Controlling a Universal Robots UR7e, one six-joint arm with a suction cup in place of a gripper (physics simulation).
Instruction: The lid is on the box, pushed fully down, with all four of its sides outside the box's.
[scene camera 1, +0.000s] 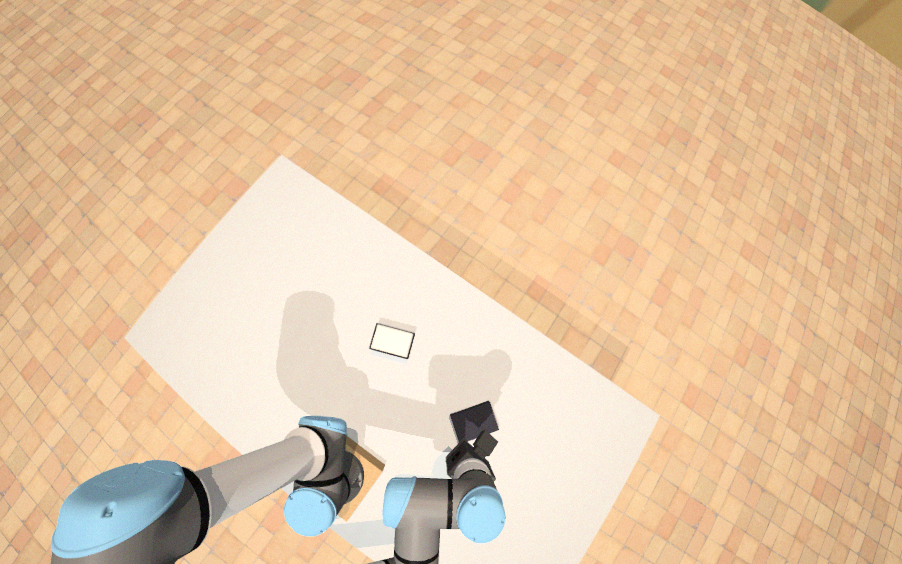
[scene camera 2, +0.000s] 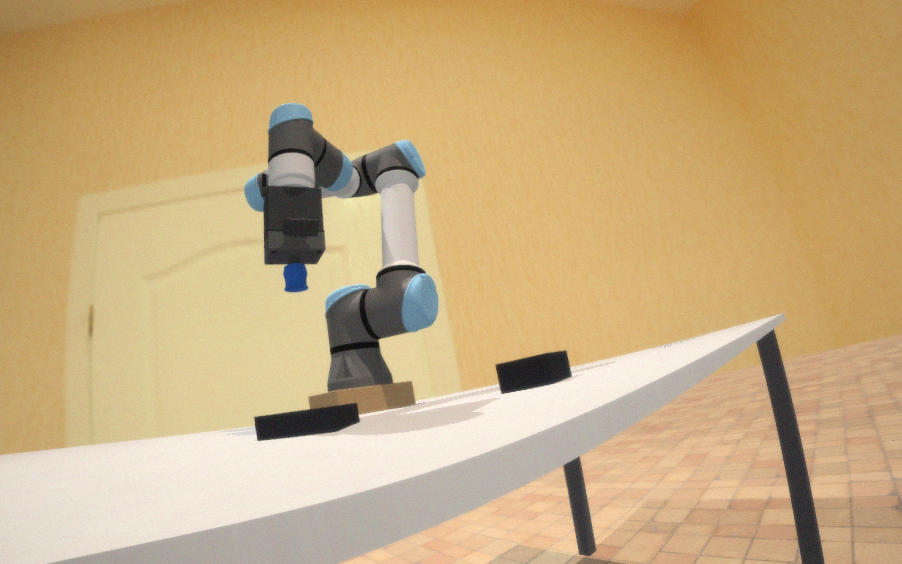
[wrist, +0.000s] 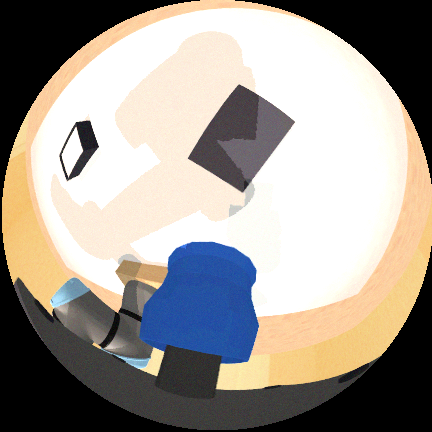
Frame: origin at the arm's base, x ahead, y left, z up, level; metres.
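Where they show: hand, its tool point: (scene camera 2: 296, 288) (wrist: 209, 276); arm's base, origin of its link: (scene camera 2: 360, 388) (wrist: 149, 296).
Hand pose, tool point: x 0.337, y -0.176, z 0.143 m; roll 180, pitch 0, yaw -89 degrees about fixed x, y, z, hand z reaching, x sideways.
Observation:
Things, the pixels of their centre, and the offset from my tool point. Level surfaces: height alone.
- box, middle of its body: (scene camera 2: 536, 371) (wrist: 75, 150) (scene camera 1: 392, 341) dx +0.052, dy +0.355, dz -0.173 m
- lid, middle of its body: (scene camera 2: 312, 420) (wrist: 241, 136) (scene camera 1: 474, 422) dx +0.055, dy -0.009, dz -0.184 m
- white table, height of its surface: dz -0.197 m
The box (scene camera 1: 395, 328) (scene camera 2: 534, 372) (wrist: 88, 135) is a low black-walled rectangle, pale inside, and stands uncovered on the white table. The lid (scene camera 1: 473, 420) (scene camera 2: 305, 422) (wrist: 240, 117) is a dark flat-topped rectangle lying on the table, apart from the box and turned at a different angle. The arm's shadow falls across part of its top. My gripper, the blue suction cup (scene camera 2: 296, 282) (wrist: 212, 255), points down with nothing on it, well above the table and on the lid's side, away from the box. The arm's wrist hides the cup in scene camera 1.
The white table (scene camera 1: 232, 266) (scene camera 2: 166, 492) (wrist: 340, 125) carries the box and the lid. The arm's base stands on a wooden block (scene camera 1: 372, 458) (scene camera 2: 392, 395) (wrist: 142, 272) near the table's edge. Arm shadows lie on the table around the box and lid.

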